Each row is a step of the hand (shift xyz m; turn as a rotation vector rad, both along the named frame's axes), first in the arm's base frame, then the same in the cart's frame.
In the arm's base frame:
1: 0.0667 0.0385 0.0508 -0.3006 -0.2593 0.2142
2: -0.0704 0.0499 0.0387 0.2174 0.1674 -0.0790
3: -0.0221 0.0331 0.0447 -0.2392 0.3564 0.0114
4: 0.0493 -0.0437 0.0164 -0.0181 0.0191 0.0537
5: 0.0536 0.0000 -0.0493 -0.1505 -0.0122 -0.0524
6: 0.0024 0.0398 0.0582 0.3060 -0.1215 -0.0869
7: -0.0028 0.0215 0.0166 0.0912 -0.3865 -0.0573
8: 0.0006 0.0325 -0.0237 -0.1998 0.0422 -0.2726
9: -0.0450 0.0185 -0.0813 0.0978 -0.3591 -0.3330
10: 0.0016 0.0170 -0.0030 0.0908 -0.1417 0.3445
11: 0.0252 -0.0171 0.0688 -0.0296 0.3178 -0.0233
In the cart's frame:
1: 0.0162 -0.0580 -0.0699 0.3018 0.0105 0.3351
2: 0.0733 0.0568 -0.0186 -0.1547 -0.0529 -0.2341
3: 0.0533 0.0099 -0.0255 0.1663 0.3330 -0.2141
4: -0.0146 -0.0645 0.0153 0.0575 -0.0037 -0.0159
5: -0.0687 -0.0169 -0.0172 0.0260 0.1339 0.0833
6: 0.0539 -0.0123 -0.0439 -0.2374 -0.2437 -0.0146
7: 0.0182 0.0036 -0.0200 -0.1379 -0.2120 0.3115
8: -0.0171 0.0253 -0.0262 -0.1350 0.3011 0.0845
9: -0.0466 0.0814 0.0135 -0.3772 -0.0724 0.3192
10: -0.0014 0.0077 -0.0155 0.2388 -0.2969 0.0426
11: 0.0455 -0.0597 -0.0045 0.0303 0.1738 -0.2670

